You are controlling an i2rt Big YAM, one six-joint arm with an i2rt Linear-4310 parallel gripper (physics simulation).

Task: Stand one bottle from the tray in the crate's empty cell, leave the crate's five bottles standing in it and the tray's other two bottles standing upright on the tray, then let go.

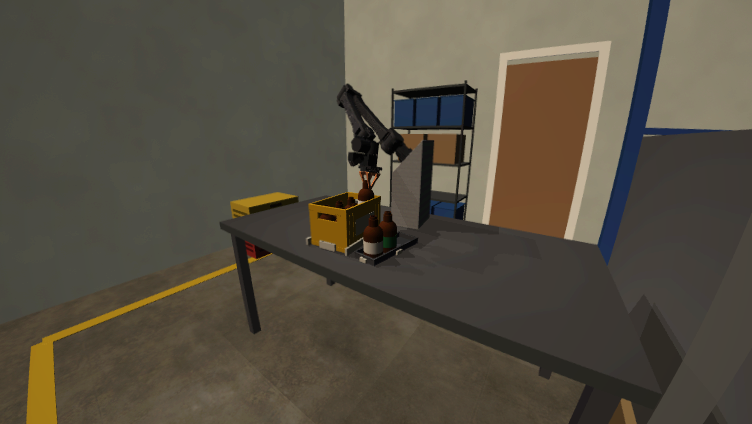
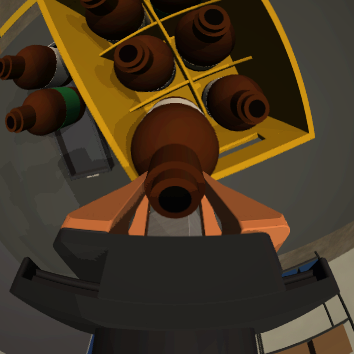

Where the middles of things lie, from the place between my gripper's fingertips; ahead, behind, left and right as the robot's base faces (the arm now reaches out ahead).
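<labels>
Brown bottle (image 2: 174,142): my hand 4 cm above it, 1 cm short of it.
</labels>
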